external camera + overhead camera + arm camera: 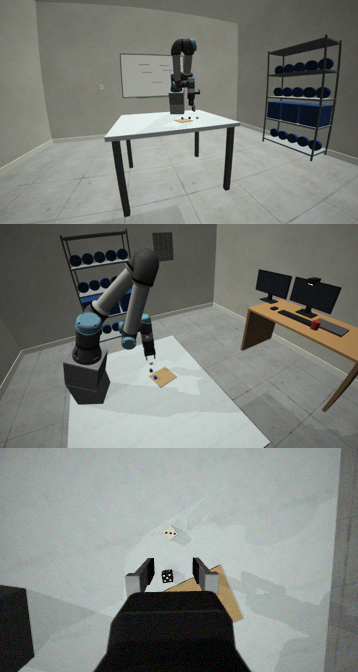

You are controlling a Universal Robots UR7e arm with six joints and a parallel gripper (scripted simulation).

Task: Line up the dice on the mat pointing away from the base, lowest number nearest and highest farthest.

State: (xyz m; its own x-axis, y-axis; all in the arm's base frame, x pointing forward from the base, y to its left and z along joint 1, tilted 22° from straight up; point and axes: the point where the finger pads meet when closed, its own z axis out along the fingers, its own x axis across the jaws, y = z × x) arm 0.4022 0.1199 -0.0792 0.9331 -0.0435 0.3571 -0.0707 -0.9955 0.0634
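The white die is 4 cm to the left of my hand and 9 cm below it. The rest, counted from my hand: tan mat 5 cm ahead, 12 cm to the right, 10 cm below; black die 2 cm behind, 4 cm to the right, 9 cm below; blue die 12 cm to the right, 9 cm below.
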